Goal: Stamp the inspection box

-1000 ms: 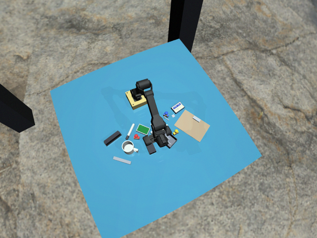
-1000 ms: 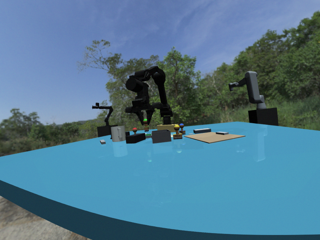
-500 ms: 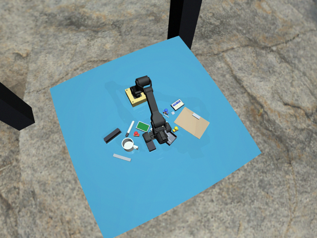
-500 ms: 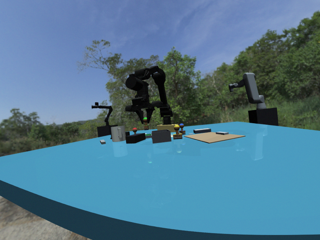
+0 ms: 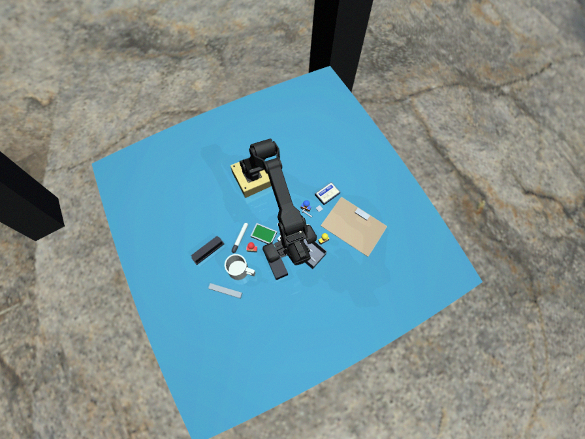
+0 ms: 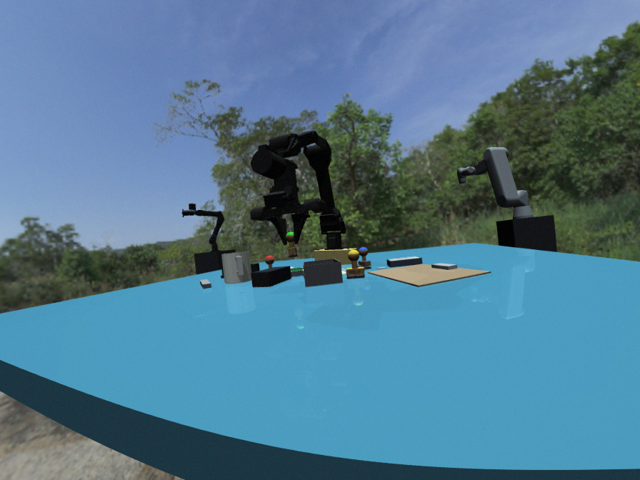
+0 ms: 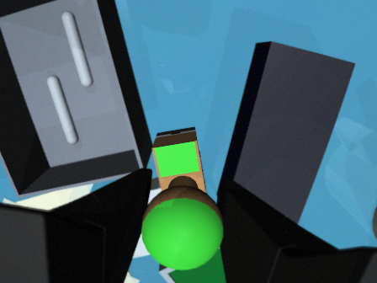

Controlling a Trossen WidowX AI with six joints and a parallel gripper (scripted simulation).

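Now: gripper tip 13 cm past the green ink pad, 9 cm above it and 5 cm to the left of it. Round my gripper tip: green-knobbed stamp 1 cm below, 1 cm behind; black block 8 cm below, 6 cm to the right; dark tray 8 cm to the left, 8 cm below, 2 cm ahead.
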